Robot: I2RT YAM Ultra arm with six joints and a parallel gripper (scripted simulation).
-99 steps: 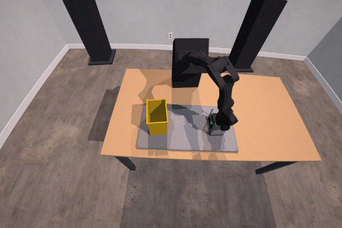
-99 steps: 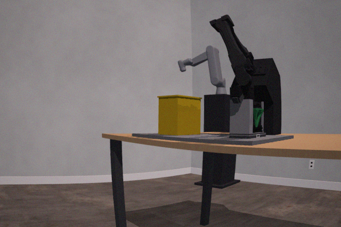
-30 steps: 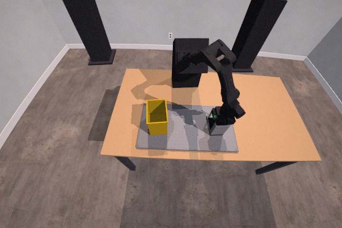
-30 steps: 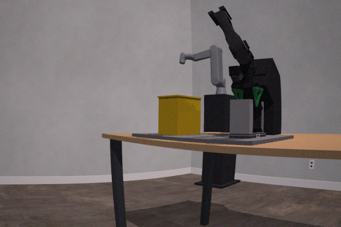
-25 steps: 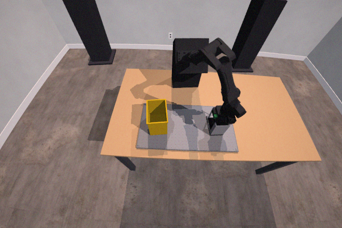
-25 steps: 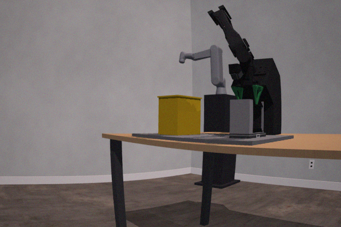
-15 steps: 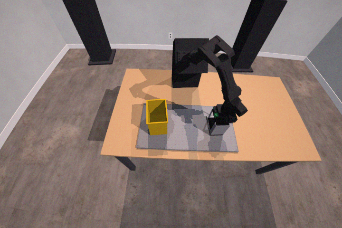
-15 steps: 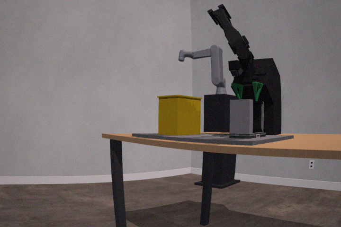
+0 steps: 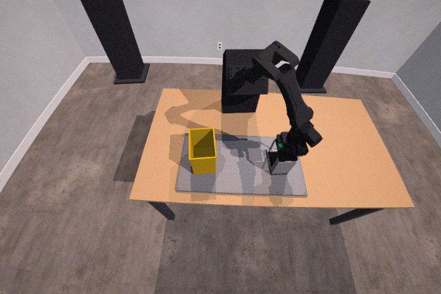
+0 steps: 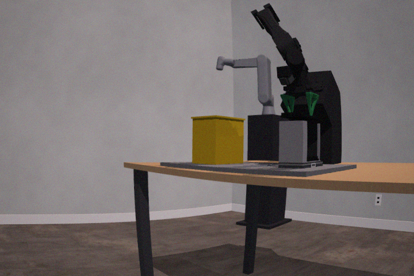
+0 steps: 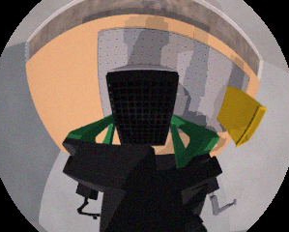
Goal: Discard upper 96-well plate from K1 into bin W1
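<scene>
My gripper is now 420 mm to the left of the yellow plastics bin W1, 80 mm above it and 50 mm past it.
</scene>
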